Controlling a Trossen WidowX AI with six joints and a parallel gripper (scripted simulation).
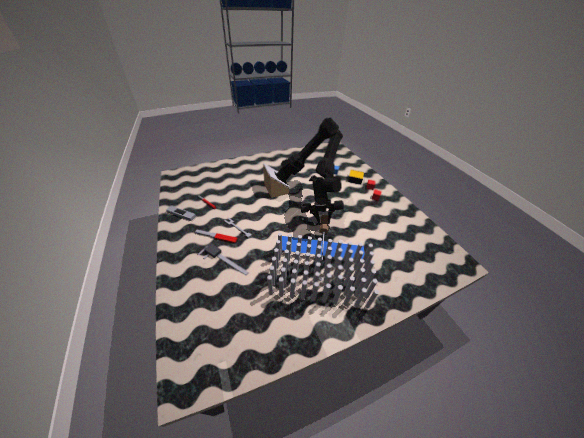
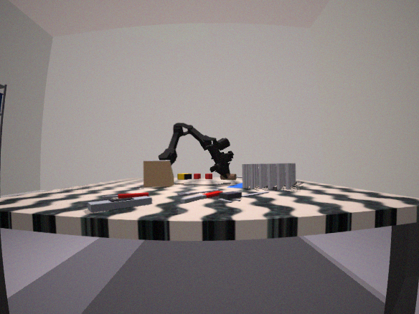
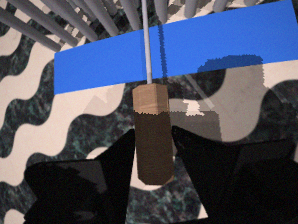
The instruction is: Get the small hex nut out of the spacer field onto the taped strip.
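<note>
Right now the blue taped strip is 9 cm ahead of my gripper tip, 6 cm to the right of it and 4 cm below it. Round my gripper tip: thin hook tool (9 cm ahead, 5 cm to the right); small wrench (37 cm to the right, 15 cm behind, 3 cm below); yellow block (38 cm to the left, 30 cm behind, 2 cm below).
</note>
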